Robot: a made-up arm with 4 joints.
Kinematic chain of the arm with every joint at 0, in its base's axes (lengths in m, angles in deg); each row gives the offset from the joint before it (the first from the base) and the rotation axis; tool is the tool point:
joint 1: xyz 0 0 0.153 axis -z
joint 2: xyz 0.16 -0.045 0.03 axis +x
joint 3: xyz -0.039 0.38 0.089 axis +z
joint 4: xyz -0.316 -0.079 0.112 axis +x
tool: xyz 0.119 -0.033 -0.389
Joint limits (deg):
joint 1: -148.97..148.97
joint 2: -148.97..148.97
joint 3: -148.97..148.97
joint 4: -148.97..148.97
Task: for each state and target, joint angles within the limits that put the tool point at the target. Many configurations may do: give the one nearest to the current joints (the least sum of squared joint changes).
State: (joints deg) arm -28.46 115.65 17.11 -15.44
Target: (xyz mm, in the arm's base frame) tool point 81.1 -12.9 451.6
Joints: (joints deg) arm -56.63 140.70 47.87 7.54
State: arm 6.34 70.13 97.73 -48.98
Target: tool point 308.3 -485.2 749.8
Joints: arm 44.88 93.60 137.71 -61.68
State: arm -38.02 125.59 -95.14 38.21
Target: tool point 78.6 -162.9 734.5
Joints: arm -32.48 123.20 -68.10 5.58
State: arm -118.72 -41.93 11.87 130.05
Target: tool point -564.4 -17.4 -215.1
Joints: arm -79.78 -61.77 8.74 115.39
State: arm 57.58 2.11 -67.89 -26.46
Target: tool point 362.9 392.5 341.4
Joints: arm 65.73 27.86 -85.00 -32.10
